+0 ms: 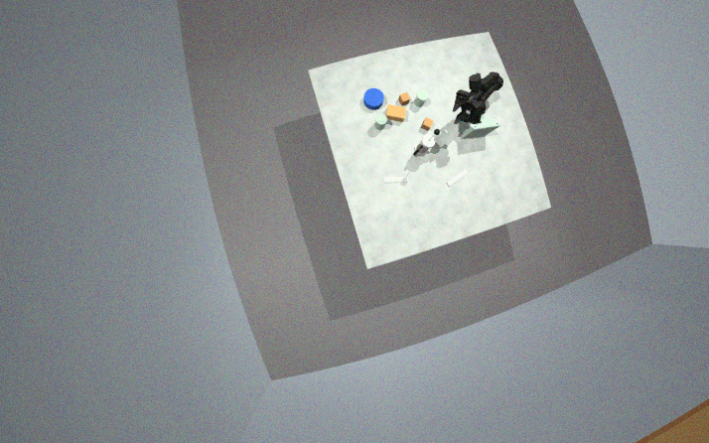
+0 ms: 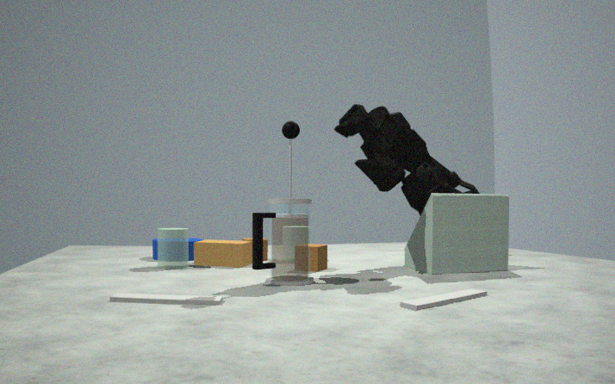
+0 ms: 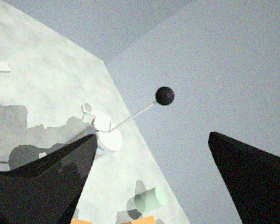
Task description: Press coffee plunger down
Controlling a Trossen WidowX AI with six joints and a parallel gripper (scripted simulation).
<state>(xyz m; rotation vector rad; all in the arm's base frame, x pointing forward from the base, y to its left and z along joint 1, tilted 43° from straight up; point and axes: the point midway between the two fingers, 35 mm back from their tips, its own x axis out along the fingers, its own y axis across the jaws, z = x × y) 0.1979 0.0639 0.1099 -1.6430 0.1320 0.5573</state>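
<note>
My gripper tip is 14 cm short of the coffee press, 12 cm above it and 5 cm to the right of it. The rest, counted from my gripper tip: blue disc (34 cm to the right, 29 cm ahead, 22 cm below).
</note>
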